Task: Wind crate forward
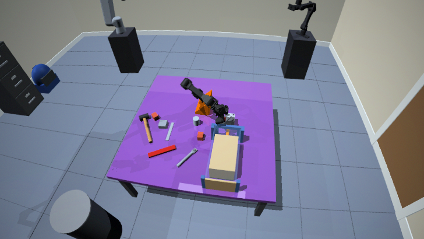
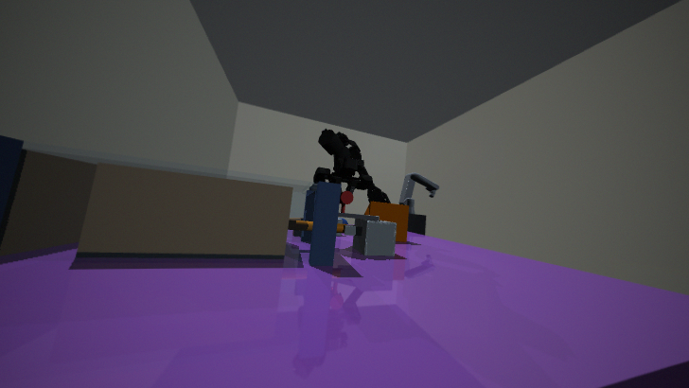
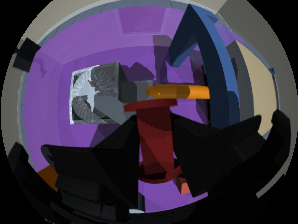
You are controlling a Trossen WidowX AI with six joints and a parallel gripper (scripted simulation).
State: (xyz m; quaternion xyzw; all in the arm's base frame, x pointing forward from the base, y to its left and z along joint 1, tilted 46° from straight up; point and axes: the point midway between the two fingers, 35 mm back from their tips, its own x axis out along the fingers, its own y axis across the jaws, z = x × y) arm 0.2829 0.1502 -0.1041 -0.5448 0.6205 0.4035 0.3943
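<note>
My gripper tip is 30 mm past the winch handle, 10 mm to the right of it and 30 mm above it. The rest, counted from my gripper tip: grey bar (40 mm ahead, 470 mm to the right, 130 mm below); then grey winch (100 mm behind, 40 mm to the left, 100 mm below); then red knob (20 mm to the right).
</note>
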